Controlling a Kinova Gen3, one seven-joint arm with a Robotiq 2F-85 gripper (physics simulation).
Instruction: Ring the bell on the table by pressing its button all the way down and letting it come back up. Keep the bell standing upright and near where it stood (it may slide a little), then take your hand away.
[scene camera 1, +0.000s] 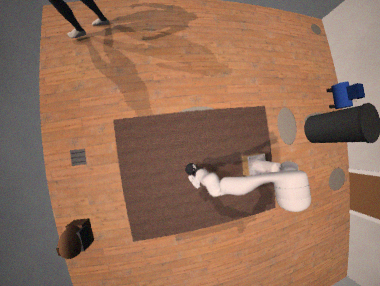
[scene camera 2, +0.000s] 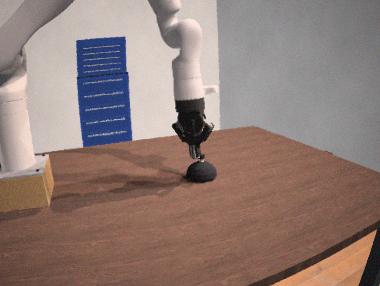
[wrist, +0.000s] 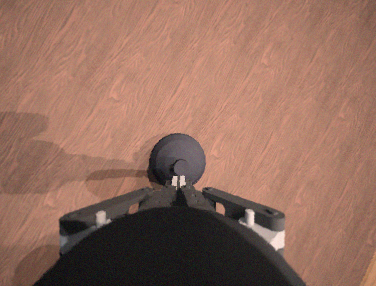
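Seen in the pictures: gripper, fingertip midpoint: (scene camera 1: 194, 169) (scene camera 2: 195, 158) (wrist: 178, 184); arm's base, origin of the base link: (scene camera 1: 257, 165) (scene camera 2: 19, 165).
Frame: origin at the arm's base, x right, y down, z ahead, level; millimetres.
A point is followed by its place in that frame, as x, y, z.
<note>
The bell (scene camera 2: 201, 172) {100, 62, 477} (wrist: 175, 150) {54, 48, 506} is a dark dome standing upright on the brown table (scene camera 2: 125, 235) {271, 90, 232} (scene camera 1: 150, 210) {-179, 90, 839}. Its small round button (wrist: 181, 167) {67, 24, 493} (scene camera 2: 202, 157) {77, 30, 492} sticks up from the top. My gripper (wrist: 178, 184) {74, 30, 473} (scene camera 2: 196, 153) {74, 30, 473} is shut and empty, pointing down. Its fingertips are right at the button, low over the dome, and slightly to the near side of the button in the wrist view. They partly overlap the button in scene camera 2, and whether they touch it I cannot tell. In scene camera 1 the bell cannot be told apart from the dark gripper.
The arm's base stands on a wooden block (scene camera 2: 25, 192) {82, 46, 18} at the table's edge. A brown and black object (scene camera 1: 75, 239), a black cylinder (scene camera 1: 342, 124) and a blue object (scene camera 1: 343, 95) are on the floor away from the table. A person's legs (scene camera 1: 70, 19) show at the upper left.
</note>
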